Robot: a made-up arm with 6 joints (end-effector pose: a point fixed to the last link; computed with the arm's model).
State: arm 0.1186 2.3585 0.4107 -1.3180 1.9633 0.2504
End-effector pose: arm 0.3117 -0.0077 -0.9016 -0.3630 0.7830 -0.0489 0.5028
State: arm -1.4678 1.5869 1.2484 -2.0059 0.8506 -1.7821
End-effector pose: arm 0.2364 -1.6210 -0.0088 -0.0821 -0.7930 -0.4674 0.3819
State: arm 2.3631 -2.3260 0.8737 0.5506 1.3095 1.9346
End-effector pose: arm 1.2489 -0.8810 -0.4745 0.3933 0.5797 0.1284 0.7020
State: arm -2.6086 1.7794 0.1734 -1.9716 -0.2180 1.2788
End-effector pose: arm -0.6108 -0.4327 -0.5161 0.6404 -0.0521 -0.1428 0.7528
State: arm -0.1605 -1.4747 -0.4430 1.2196 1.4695 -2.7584
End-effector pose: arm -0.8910 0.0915 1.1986 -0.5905 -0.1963 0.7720 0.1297
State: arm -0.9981 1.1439 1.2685 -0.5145 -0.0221 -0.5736
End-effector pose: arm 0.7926 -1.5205 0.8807 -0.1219 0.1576 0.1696 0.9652
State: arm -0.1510 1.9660 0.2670 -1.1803 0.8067 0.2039
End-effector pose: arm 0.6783 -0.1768 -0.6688 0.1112 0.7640 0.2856 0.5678
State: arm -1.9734 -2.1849 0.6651 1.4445 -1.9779 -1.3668
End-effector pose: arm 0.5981 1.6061 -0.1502 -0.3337 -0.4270 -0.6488 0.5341
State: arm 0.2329 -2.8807 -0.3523 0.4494 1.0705 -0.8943
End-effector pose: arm -0.8206 -0.3655 -0.2689 -0.5429 -0.6833 -0.4747 0.1141
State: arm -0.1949 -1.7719 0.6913 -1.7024 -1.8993 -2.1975
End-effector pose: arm -1.4799 0.3841 0.8555 -0.0958 0.1593 0.9445 0.2709
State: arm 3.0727 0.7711 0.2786 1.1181 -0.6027 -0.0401
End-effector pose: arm -1.4176 0.2496 1.0037 0.8383 0.4322 0.0030 0.3323
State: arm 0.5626 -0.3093 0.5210 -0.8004 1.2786 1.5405
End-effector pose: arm 0.3314 0.0024 1.8705 -0.3820 0.1993 -0.1283 0.8932
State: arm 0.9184 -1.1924 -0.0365 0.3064 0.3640 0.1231
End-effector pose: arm -0.2782 -0.7207 1.5137 -0.6906 -0.2894 0.1396 0.6480
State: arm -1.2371 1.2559 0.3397 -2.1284 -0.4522 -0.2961
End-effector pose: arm 0.5428 -1.1776 0.0727 0.4884 -0.3803 0.0503 0.7838
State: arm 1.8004 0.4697 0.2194 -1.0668 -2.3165 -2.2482
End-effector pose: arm -0.1649 1.1314 0.9941 -0.1201 -0.9801 -0.1266 0.0943
